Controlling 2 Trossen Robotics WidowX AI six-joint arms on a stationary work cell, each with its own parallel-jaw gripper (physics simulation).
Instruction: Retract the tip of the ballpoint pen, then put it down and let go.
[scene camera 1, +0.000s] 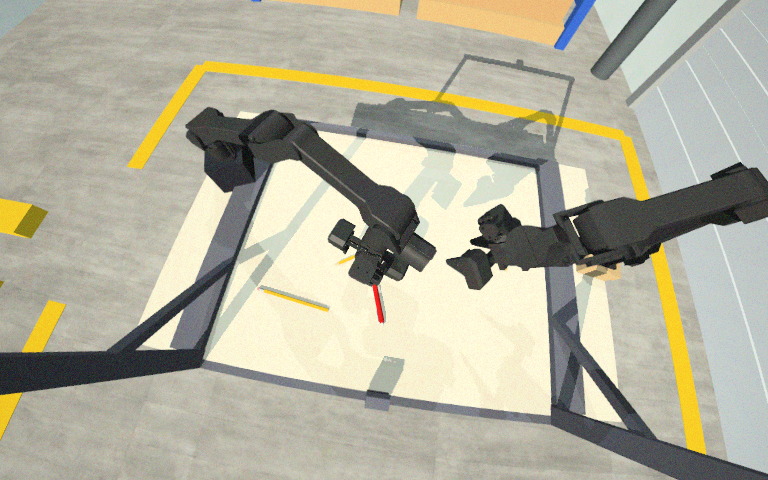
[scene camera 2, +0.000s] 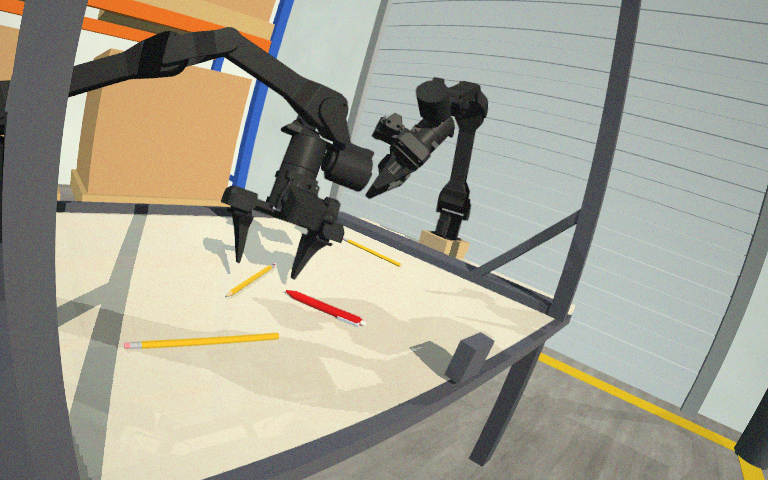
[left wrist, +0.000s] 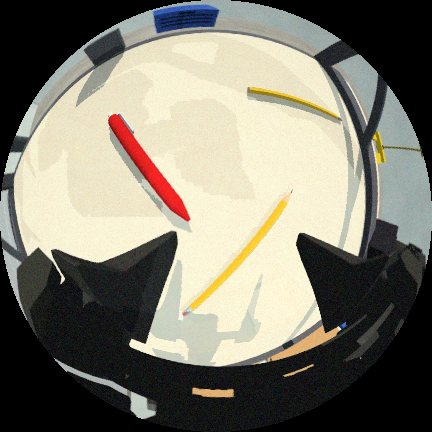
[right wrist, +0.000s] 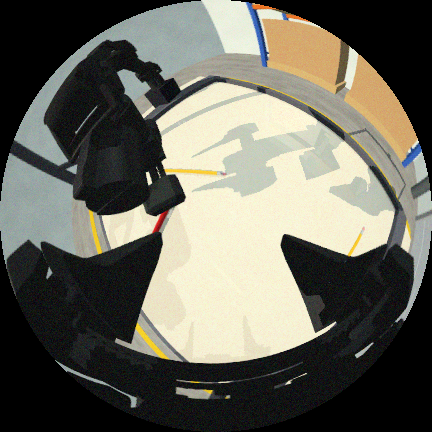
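Pixels of known places: left gripper, fingertip midpoint: (scene camera 2: 265, 271) (left wrist: 240, 238) (right wrist: 166, 176); right gripper, fingertip midpoint: (scene camera 1: 458, 251) (scene camera 2: 370, 192) (right wrist: 224, 240); left arm's base, origin of the base link: (scene camera 1: 223, 152) (right wrist: 157, 85); right arm's base, origin of the base link: (scene camera 2: 446, 236).
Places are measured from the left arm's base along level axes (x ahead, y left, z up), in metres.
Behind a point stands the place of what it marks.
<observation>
A red ballpoint pen (scene camera 1: 378, 303) {x 0.307, y -0.473, z -0.094 m} (scene camera 2: 323, 307) {x 0.302, y -0.462, z -0.098 m} (left wrist: 149, 167) {x 0.306, y -0.445, z -0.094 m} (right wrist: 160, 222) {x 0.313, y -0.462, z -0.097 m} lies flat on the pale table. Its clip and a small pale button show at the end away from my left gripper; the tapered end shows no clear writing point. My left gripper (scene camera 2: 266, 270) {x 0.291, y -0.365, z -0.074 m} (left wrist: 240, 238) {x 0.291, y -0.365, z -0.074 m} is open and empty, pointing down above the table near the pen's tapered end; in scene camera 1 its arm hides the fingertips. My right gripper (scene camera 1: 461, 251) {x 0.488, y -0.431, z 0.053 m} (right wrist: 224, 240) {x 0.488, y -0.431, z 0.053 m} is open and empty, raised above the table to the right of the pen.
A yellow pencil (scene camera 2: 250, 280) {x 0.299, y -0.336, z -0.101 m} (left wrist: 237, 254) {x 0.303, y -0.337, z -0.103 m} lies below my left gripper. A second pencil (scene camera 1: 294, 298) {x 0.109, y -0.407, z -0.099 m} (scene camera 2: 209, 340) {x 0.105, y -0.412, z -0.101 m} (left wrist: 294, 102) {x 0.132, y -0.420, z -0.103 m} lies left of the pen in scene camera 1. A third (scene camera 2: 372, 252) {x 0.700, y -0.401, z -0.102 m} (right wrist: 356, 242) {x 0.729, y -0.346, z -0.099 m} lies near the far edge. A dark block (scene camera 1: 377, 399) {x 0.250, y -0.668, z -0.049 m} (scene camera 2: 470, 357) {x 0.222, y -0.674, z -0.062 m} stands at the front edge.
</observation>
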